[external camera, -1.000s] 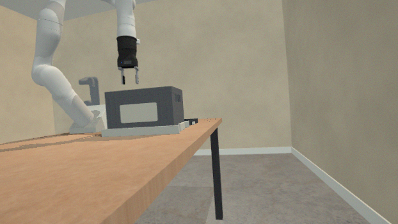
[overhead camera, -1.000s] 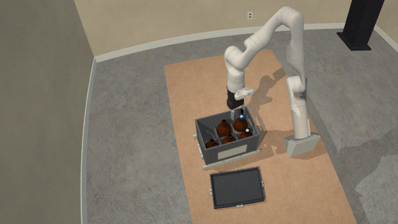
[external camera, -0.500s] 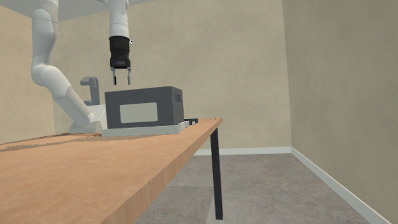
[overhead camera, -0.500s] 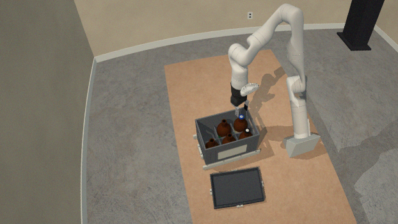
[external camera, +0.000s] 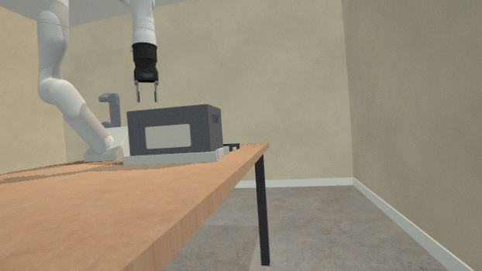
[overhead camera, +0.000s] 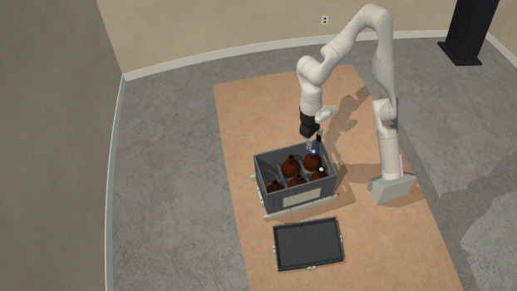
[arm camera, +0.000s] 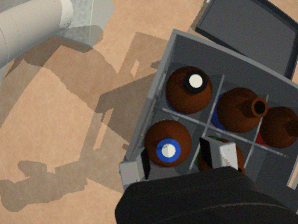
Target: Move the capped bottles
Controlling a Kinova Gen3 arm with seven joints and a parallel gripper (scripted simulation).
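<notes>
Now: hand 140 mm above the crate, 80 mm short of it and 50 mm to the right of it. From my hand the other things lie so: dark tray: 320 mm to the left, 210 mm below, 70 mm ahead.
</notes>
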